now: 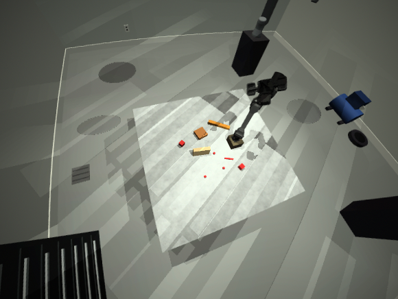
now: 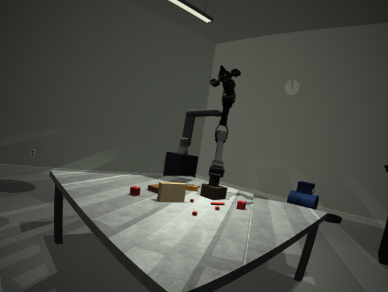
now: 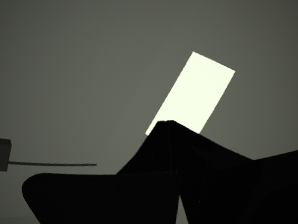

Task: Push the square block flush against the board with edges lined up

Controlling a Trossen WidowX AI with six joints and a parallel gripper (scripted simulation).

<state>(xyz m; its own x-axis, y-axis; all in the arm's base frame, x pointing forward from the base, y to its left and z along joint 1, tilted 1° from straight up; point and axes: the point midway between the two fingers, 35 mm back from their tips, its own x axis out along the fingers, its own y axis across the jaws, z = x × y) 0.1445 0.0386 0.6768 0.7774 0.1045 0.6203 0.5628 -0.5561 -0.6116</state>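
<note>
Now: gripper tip 19 cm short of the tan board, 5 cm to the left of it and 73 cm above it. Also, from my gripper tip: square block 11 cm ahead, 24 cm to the right, 76 cm below; then long orange bar 11 cm behind, 27 cm to the right, 76 cm below; then red stick 4 cm behind, 9 cm to the left, 77 cm below.
</note>
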